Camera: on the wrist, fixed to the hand. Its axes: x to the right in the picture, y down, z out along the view.
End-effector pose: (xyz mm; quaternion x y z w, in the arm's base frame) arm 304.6 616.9 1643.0 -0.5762 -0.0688 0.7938 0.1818
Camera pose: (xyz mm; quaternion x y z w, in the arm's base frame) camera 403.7 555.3 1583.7 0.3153 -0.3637 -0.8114 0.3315
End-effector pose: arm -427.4 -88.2 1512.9 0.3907 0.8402 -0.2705 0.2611
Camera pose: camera -412.3 21.9 1582.0 0.8068 0.2999 -0.1815 0.4755
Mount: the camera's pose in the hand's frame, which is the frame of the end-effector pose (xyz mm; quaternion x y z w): 3.4 55.1 -118.7 0.0962 -0.1739 0.6420 0.7405
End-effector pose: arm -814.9 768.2 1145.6 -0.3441 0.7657 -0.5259 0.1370
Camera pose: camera -906.3 861.9 1145.1 0.1585 0.7135 -0.3153 0.6053
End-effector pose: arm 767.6 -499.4 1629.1 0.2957 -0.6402 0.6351 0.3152
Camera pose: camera 725.9 -379.7 1596.6 0.0513 0.6576 -0.6828 0.3141
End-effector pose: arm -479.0 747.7 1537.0 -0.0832 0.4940 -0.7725 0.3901
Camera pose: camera -513.6 816.8 1431.4 0.1587 0.2771 -0.3547 0.8788
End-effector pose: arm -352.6 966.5 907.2 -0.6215 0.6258 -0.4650 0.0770
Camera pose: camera -472.3 1010.0 937.5 -0.1319 0.8043 -0.2470 0.5242
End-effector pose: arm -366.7 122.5 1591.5 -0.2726 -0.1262 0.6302 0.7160
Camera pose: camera -349.8 101.5 1463.4 -0.1044 0.0177 0.9859 0.1299
